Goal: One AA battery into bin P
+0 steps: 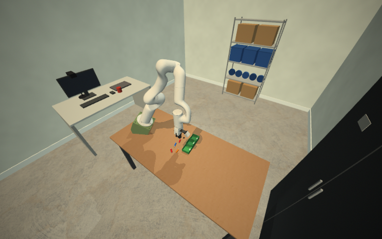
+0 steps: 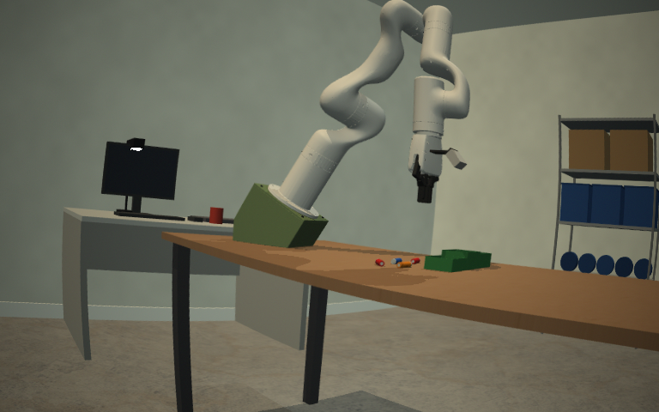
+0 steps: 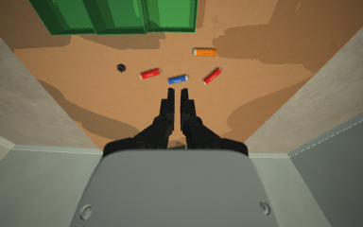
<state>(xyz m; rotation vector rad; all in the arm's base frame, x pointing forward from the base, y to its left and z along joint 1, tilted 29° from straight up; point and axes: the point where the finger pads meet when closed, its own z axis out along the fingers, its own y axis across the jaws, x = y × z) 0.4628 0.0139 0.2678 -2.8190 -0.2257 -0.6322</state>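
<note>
My gripper is now 16 cm above the bin row, 11 cm to the right of it and 5 cm short of it. The rest, counted from my hand: black round thing (18 cm below, 12 cm to the left, 7 cm behind); then blue AA battery (18 cm below, 7 cm behind, 2 cm to the right); then orange AA battery (18 cm below, 6 cm to the right, 1 cm ahead).
</note>
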